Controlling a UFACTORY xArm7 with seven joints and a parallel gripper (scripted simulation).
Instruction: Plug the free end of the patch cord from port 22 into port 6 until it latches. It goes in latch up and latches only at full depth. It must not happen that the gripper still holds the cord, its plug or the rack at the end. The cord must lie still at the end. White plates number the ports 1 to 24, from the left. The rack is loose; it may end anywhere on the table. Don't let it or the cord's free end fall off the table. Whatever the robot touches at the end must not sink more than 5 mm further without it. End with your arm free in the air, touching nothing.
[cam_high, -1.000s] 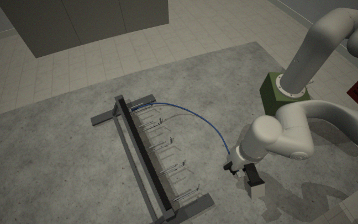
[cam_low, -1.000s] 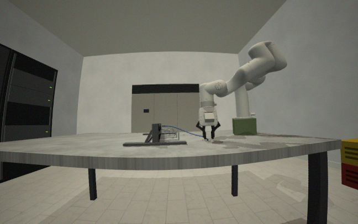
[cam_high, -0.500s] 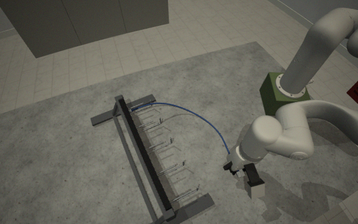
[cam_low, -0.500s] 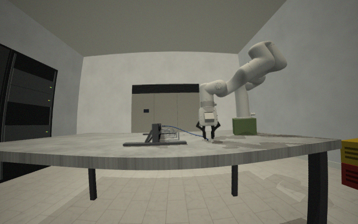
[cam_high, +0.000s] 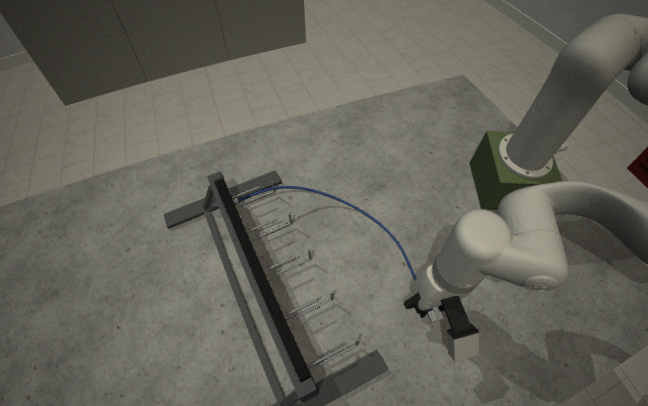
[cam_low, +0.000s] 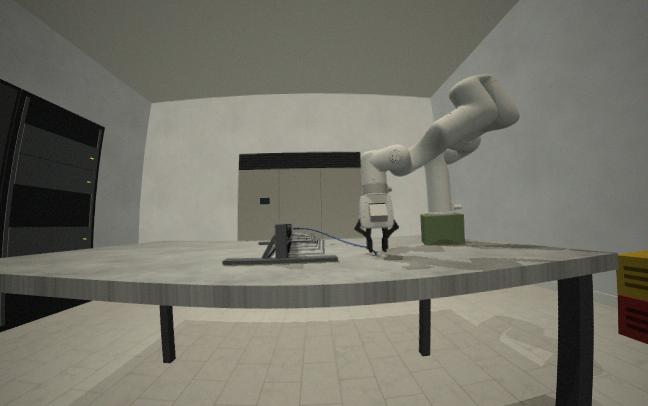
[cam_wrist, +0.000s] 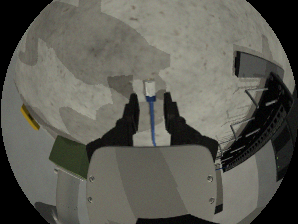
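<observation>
Now: hand 20 mm to the right of the plug and 20 mm above it.
</observation>
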